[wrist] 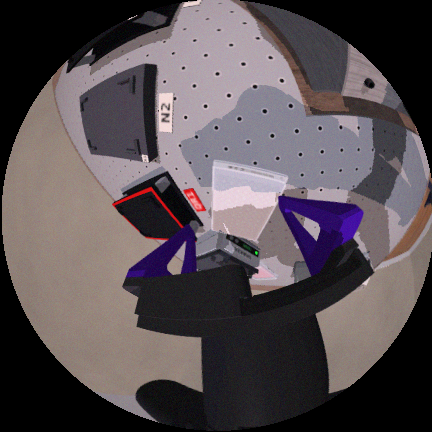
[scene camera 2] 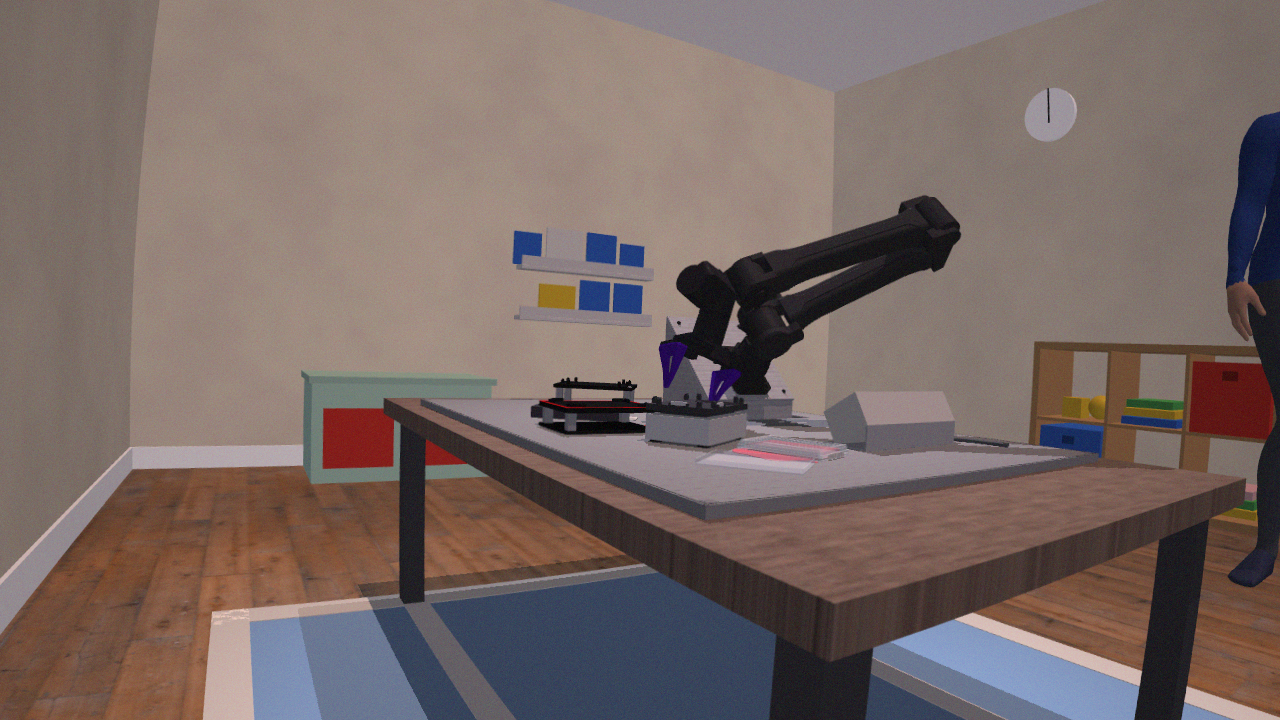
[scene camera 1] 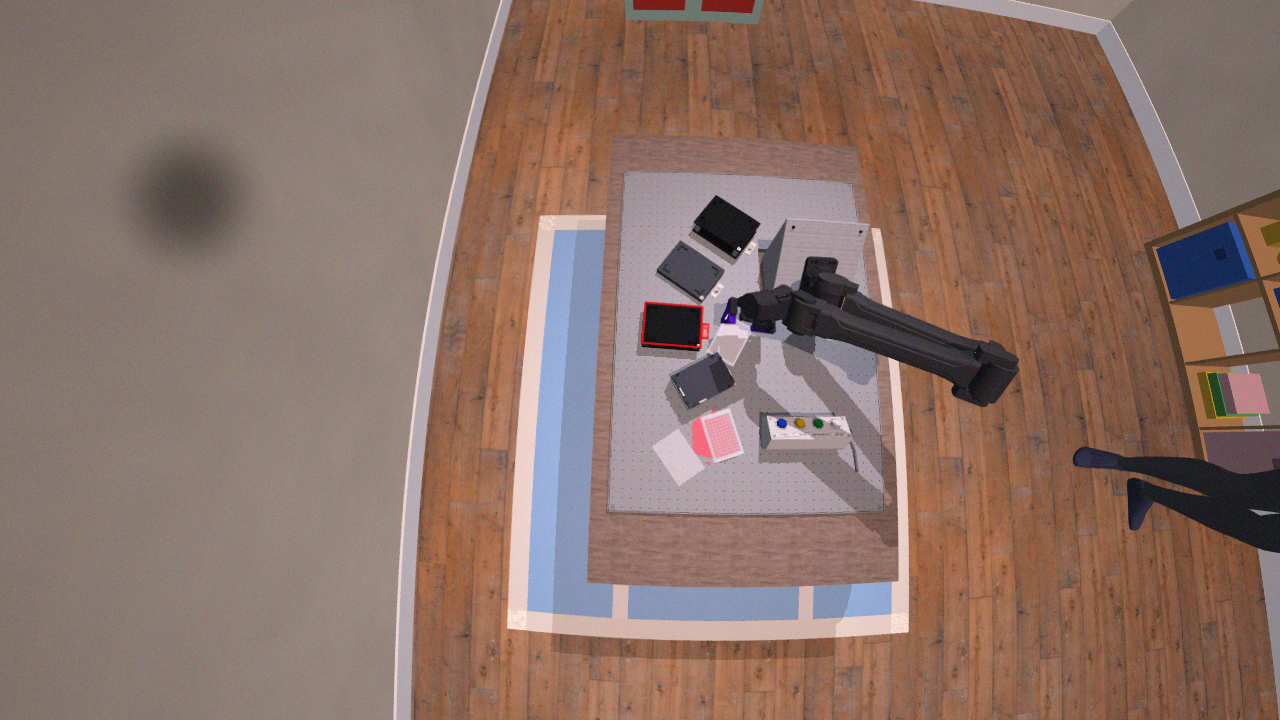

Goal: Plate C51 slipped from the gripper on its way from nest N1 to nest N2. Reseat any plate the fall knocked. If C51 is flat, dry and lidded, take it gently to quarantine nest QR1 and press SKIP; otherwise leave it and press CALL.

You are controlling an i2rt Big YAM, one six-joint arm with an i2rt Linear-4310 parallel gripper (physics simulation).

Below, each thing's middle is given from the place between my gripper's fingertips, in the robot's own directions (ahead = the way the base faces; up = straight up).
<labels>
Now: the dark station [scene camera 1: 707,378] 90 mm ahead of my hand, 150 mm to the left of it and 20 mm below it. The rest, counted from my hand: N2 station [scene camera 1: 688,269] 120 mm ahead, 180 mm to the right, 40 mm below; pink plate [scene camera 1: 720,430] 40 mm ahead, 300 mm to the left, 40 mm below; white sheet [scene camera 2: 791,465] 150 mm ahead, 360 mm to the left, 50 mm below.
</labels>
